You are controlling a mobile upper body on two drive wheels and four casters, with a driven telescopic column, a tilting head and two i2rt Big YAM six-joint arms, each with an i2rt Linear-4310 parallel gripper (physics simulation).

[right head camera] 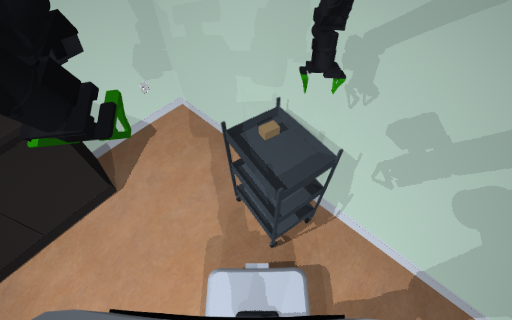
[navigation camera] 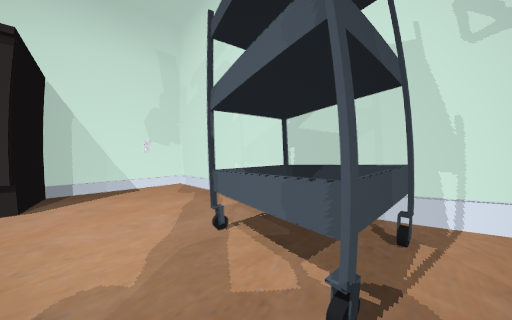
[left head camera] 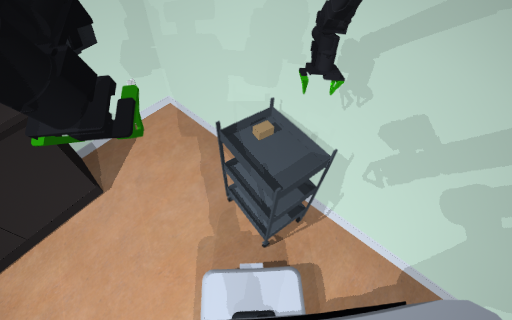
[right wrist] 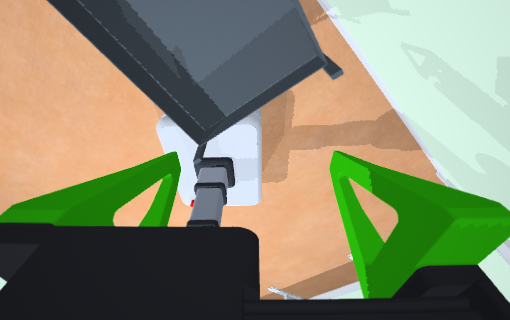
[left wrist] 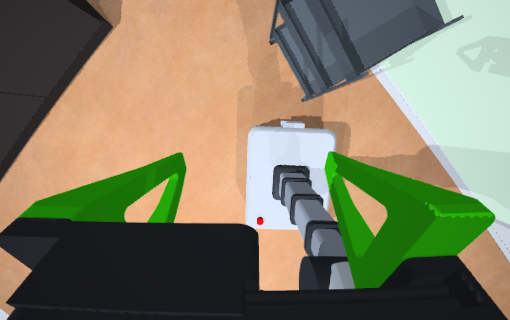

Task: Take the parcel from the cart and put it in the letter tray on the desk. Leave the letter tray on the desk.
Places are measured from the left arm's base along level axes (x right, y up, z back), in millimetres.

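Pixels of known places: left gripper, fingertip midpoint: (right head camera: 104, 136) (left head camera: 112, 134) (left wrist: 255, 159); right gripper, fingertip midpoint: (right head camera: 318, 92) (left head camera: 317, 93) (right wrist: 255, 159).
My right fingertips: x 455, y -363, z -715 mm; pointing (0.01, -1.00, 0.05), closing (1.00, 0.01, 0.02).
Behind a point stands the place of what it marks.
The parcel (left head camera: 263, 130) {x 299, y -697, z -873 mm} (right head camera: 269, 130) {x 301, y -697, z -873 mm}, a small tan box, lies on the top shelf of the dark grey cart (left head camera: 285, 155) {x 399, y -747, z -753 mm} (right head camera: 295, 155) {x 421, y -747, z -752 mm} (left wrist: 395, 30) {x 476, y -747, z -684 mm} (right wrist: 240, 50) {x 428, y -747, z -700 mm} (navigation camera: 346, 150) {x 316, y -1177, z -493 mm}, near its far corner. My right gripper (left head camera: 318, 93) {x 455, y -363, z -715 mm} (right head camera: 320, 93) {x 455, y -363, z -715 mm} (right wrist: 255, 159) {x 455, y -363, z -715 mm} is open and empty, in the air up and to the right of the parcel in the head views. My left gripper (left head camera: 89, 138) (right head camera: 80, 140) (left wrist: 255, 159) {x 0, y -150, z -320 mm} is open and empty at the left, well apart from the cart. The parcel does not show in the right wrist view. The letter tray does not show in these views.
Dark furniture (left head camera: 45, 185) {x -1075, y -976, z -735 mm} (right head camera: 50, 200) {x -1167, y -1032, z -638 mm} (left wrist: 45, 50) {x -1120, y -1082, z -687 mm} (navigation camera: 30, 115) {x -1134, y -859, z -1100 mm} stands at the left; I cannot tell if it is the desk. My white base (left head camera: 252, 290) {x 225, y -1150, z -205 mm} (right head camera: 257, 290) {x 227, y -1150, z -205 mm} (left wrist: 265, 150) {x 68, y -1150, z -188 mm} is close to the cart's near corner. Pale green walls meet behind the cart.
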